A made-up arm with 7 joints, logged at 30 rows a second.
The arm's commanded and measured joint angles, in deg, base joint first. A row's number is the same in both.
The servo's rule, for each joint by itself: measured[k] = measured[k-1] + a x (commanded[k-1-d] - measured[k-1]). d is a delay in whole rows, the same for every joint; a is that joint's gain. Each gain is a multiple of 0.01, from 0.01 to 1. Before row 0 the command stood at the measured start. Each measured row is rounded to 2 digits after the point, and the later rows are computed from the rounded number. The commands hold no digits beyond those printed.
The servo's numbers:
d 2
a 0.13 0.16 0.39 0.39 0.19 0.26 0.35
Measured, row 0:
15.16, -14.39, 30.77, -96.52, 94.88, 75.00, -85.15
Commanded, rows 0 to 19:
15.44, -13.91, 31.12, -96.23, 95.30, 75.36, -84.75
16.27, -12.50, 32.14, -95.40, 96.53, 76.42, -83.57
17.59, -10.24, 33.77, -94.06, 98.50, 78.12, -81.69
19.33, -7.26, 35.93, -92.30, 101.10, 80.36, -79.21
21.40, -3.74, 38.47, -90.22, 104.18, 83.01, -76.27
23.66, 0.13, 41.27, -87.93, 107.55, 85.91, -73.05
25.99, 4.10, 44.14, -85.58, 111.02, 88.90, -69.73
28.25, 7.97, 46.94, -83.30, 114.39, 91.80, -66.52
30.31, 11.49, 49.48, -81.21, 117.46, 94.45, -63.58
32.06, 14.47, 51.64, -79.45, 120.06, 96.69, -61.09
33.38, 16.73, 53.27, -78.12, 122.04, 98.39, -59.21
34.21, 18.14, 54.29, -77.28, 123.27, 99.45, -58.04
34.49, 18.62, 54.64, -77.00, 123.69, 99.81, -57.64
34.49, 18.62, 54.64, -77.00, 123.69, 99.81, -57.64
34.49, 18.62, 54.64, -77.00, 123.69, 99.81, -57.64
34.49, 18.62, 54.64, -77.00, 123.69, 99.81, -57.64
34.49, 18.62, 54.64, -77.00, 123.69, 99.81, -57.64
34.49, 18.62, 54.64, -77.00, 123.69, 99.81, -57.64
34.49, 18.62, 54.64, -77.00, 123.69, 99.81, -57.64
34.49, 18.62, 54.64, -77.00, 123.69, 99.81, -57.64
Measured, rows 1 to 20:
15.16, -14.39, 30.77, -96.52, 94.88, 75.00, -85.15
15.16, -14.39, 30.77, -96.52, 94.88, 75.00, -85.15
15.20, -14.31, 30.91, -96.41, 94.96, 75.09, -85.01
15.34, -14.02, 31.39, -96.02, 95.26, 75.44, -84.51
15.63, -13.42, 32.32, -95.26, 95.88, 76.14, -83.52
16.11, -12.43, 33.73, -94.11, 96.87, 77.24, -82.01
16.80, -11.04, 35.58, -92.59, 98.26, 78.74, -80.00
17.69, -9.25, 37.80, -90.77, 100.03, 80.60, -77.57
18.77, -7.11, 40.27, -88.75, 102.12, 82.76, -74.83
20.00, -4.70, 42.87, -86.62, 104.45, 85.11, -71.92
21.34, -2.11, 45.45, -84.51, 106.92, 87.54, -69.00
22.73, 0.54, 47.86, -82.54, 109.42, 89.92, -66.23
24.11, 3.13, 49.97, -80.82, 111.82, 92.12, -63.77
25.42, 5.53, 51.65, -79.44, 114.00, 94.03, -61.76
26.60, 7.62, 52.82, -78.49, 115.84, 95.53, -60.32
27.63, 9.38, 53.53, -77.91, 117.33, 96.64, -59.38
28.52, 10.86, 53.96, -77.56, 118.54, 97.46, -58.77
29.30, 12.10, 54.23, -77.34, 119.52, 98.07, -58.37
29.97, 13.14, 54.39, -77.21, 120.31, 98.52, -58.11
30.56, 14.02, 54.49, -77.13, 120.95, 98.86, -57.95

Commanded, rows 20 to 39:
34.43, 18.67, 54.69, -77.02, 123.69, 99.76, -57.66
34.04, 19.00, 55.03, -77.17, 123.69, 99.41, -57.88
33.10, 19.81, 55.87, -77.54, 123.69, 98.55, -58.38
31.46, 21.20, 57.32, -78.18, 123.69, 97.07, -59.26
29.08, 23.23, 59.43, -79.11, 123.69, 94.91, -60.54
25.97, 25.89, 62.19, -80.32, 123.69, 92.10, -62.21
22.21, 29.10, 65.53, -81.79, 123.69, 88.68, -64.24
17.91, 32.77, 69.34, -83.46, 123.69, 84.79, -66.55
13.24, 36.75, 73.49, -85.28, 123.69, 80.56, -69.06
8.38, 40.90, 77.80, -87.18, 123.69, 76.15, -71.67
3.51, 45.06, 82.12, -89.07, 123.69, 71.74, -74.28
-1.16, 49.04, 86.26, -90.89, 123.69, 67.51, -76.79
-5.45, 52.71, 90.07, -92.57, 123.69, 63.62, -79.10
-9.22, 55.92, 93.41, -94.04, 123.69, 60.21, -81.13
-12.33, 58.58, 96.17, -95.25, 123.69, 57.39, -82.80
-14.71, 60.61, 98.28, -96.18, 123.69, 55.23, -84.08
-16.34, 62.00, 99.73, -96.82, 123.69, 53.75, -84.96
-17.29, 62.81, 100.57, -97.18, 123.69, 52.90, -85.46
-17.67, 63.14, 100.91, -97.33, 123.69, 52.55, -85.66
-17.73, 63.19, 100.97, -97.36, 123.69, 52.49, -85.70
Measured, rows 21 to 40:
31.07, 14.76, 54.55, -77.08, 121.47, 99.11, -57.84
31.51, 15.38, 54.59, -77.05, 121.89, 99.29, -57.77
31.89, 15.91, 54.63, -77.04, 122.23, 99.41, -57.73
32.17, 16.40, 54.79, -77.09, 122.51, 99.41, -57.78
32.29, 16.95, 55.21, -77.27, 122.73, 99.19, -57.99
32.18, 17.63, 56.03, -77.62, 122.91, 98.64, -58.43
31.78, 18.53, 57.36, -78.20, 123.06, 97.67, -59.17
31.02, 19.71, 59.24, -79.03, 123.18, 96.22, -60.23
29.87, 21.21, 61.69, -80.11, 123.28, 94.26, -61.63
28.32, 23.06, 64.67, -81.42, 123.36, 91.80, -63.35
26.36, 25.25, 68.11, -82.93, 123.42, 88.88, -65.35
24.02, 27.75, 71.89, -84.59, 123.47, 85.57, -67.56
21.35, 30.52, 75.88, -86.34, 123.51, 81.97, -69.91
18.42, 33.48, 79.93, -88.11, 123.54, 78.21, -72.32
15.32, 36.56, 83.88, -89.85, 123.57, 74.42, -74.69
12.13, 39.66, 87.60, -91.48, 123.59, 70.73, -76.94
8.95, 42.69, 90.94, -92.95, 123.61, 67.26, -78.99
5.87, 45.56, 93.80, -94.21, 123.63, 64.13, -80.77
2.98, 48.19, 96.11, -95.23, 123.64, 61.43, -82.24
0.34, 50.53, 97.85, -95.99, 123.65, 59.21, -83.37

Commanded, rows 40 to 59:
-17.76, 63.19, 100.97, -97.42, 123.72, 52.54, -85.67
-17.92, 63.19, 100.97, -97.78, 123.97, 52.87, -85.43
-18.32, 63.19, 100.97, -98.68, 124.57, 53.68, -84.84
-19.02, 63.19, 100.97, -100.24, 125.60, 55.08, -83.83
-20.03, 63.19, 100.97, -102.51, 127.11, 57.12, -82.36
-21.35, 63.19, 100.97, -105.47, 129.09, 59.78, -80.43
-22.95, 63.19, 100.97, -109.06, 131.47, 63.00, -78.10
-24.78, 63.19, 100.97, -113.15, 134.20, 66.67, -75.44
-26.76, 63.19, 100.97, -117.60, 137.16, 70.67, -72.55
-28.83, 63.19, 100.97, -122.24, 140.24, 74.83, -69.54
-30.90, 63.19, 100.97, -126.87, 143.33, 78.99, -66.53
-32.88, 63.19, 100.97, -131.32, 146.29, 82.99, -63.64
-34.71, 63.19, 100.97, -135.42, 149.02, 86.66, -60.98
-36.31, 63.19, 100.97, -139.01, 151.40, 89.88, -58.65
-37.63, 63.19, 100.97, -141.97, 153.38, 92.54, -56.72
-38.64, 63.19, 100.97, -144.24, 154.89, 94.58, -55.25
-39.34, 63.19, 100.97, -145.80, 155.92, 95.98, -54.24
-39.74, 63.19, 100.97, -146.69, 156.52, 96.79, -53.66
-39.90, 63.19, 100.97, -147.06, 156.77, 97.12, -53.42
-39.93, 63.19, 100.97, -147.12, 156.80, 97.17, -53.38
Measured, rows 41 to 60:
-2.00, 52.55, 99.04, -96.51, 123.66, 57.48, -84.17
-4.04, 54.25, 99.79, -96.84, 123.67, 56.18, -84.71
-5.82, 55.68, 100.25, -97.07, 123.68, 55.23, -85.05
-7.39, 56.88, 100.53, -97.35, 123.74, 54.62, -85.18
-8.81, 57.89, 100.70, -97.87, 123.90, 54.38, -85.06
-10.14, 58.74, 100.81, -98.79, 124.22, 54.56, -84.63
-11.43, 59.45, 100.87, -100.24, 124.77, 55.23, -83.84
-12.72, 60.05, 100.91, -102.28, 125.59, 56.41, -82.65
-14.05, 60.55, 100.93, -104.92, 126.71, 58.12, -81.06
-15.44, 60.97, 100.95, -108.13, 128.13, 60.34, -79.09
-16.91, 61.33, 100.96, -111.82, 129.85, 63.03, -76.80
-18.46, 61.63, 100.96, -115.88, 131.82, 66.10, -74.26
-20.08, 61.88, 100.96, -120.17, 134.01, 69.45, -71.55
-21.74, 62.09, 100.96, -124.52, 136.34, 72.97, -68.78
-23.43, 62.27, 100.96, -128.77, 138.75, 76.53, -66.05
-25.10, 62.42, 100.96, -132.76, 141.15, 80.00, -63.46
-26.73, 62.54, 100.96, -136.35, 143.47, 83.26, -61.10
-28.28, 62.64, 100.96, -139.43, 145.64, 86.20, -59.05
-29.72, 62.73, 100.96, -141.91, 147.59, 88.74, -57.37
-31.02, 62.80, 100.96, -143.77, 149.29, 90.83, -56.07

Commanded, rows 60 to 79:
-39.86, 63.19, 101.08, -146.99, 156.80, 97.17, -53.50
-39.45, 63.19, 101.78, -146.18, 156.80, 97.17, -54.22
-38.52, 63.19, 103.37, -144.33, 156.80, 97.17, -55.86
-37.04, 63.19, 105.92, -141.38, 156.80, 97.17, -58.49
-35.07, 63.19, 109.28, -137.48, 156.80, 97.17, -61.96
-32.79, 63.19, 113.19, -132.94, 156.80, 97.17, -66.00
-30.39, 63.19, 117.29, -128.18, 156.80, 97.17, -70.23
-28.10, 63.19, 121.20, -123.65, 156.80, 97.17, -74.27
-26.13, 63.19, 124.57, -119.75, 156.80, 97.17, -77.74
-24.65, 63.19, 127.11, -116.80, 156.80, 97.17, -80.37
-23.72, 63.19, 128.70, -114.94, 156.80, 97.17, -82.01
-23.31, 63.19, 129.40, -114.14, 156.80, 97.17, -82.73
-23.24, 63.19, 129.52, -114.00, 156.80, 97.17, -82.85
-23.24, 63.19, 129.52, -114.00, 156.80, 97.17, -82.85
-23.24, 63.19, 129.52, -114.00, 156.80, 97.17, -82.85
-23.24, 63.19, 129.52, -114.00, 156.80, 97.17, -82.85
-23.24, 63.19, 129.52, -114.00, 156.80, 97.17, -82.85
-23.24, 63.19, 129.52, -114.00, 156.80, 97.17, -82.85
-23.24, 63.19, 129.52, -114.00, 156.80, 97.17, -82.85
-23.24, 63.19, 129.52, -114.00, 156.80, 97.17, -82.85
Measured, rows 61 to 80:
-32.17, 62.86, 100.96, -145.05, 150.71, 92.47, -55.14
-33.18, 62.91, 100.96, -145.86, 151.87, 93.69, -54.52
-34.05, 62.95, 101.01, -146.30, 152.81, 94.59, -54.16
-34.75, 62.99, 101.31, -146.25, 153.57, 95.26, -54.18
-35.24, 63.02, 102.11, -145.50, 154.18, 95.76, -54.77
-35.47, 63.05, 103.60, -143.89, 154.68, 96.13, -56.07
-35.42, 63.07, 105.82, -141.39, 155.08, 96.40, -58.13
-35.08, 63.09, 108.69, -138.09, 155.41, 96.60, -60.88
-34.47, 63.11, 112.04, -134.23, 155.67, 96.75, -64.15
-33.64, 63.12, 115.61, -130.10, 155.88, 96.86, -67.69
-32.66, 63.13, 119.10, -126.06, 156.05, 96.94, -71.21
-31.62, 63.14, 122.22, -122.45, 156.19, 97.00, -74.42
-30.59, 63.15, 124.75, -119.52, 156.31, 97.04, -77.08
-29.64, 63.16, 126.56, -117.42, 156.40, 97.07, -79.06
-28.81, 63.16, 127.71, -116.09, 156.48, 97.10, -80.39
-28.09, 63.16, 128.42, -115.27, 156.54, 97.12, -81.25
-27.46, 63.16, 128.85, -114.77, 156.59, 97.13, -81.81
-26.91, 63.16, 129.11, -114.47, 156.63, 97.14, -82.17
-26.43, 63.16, 129.27, -114.29, 156.66, 97.15, -82.41
-26.02, 63.16, 129.37, -114.18, 156.69, 97.16, -82.56

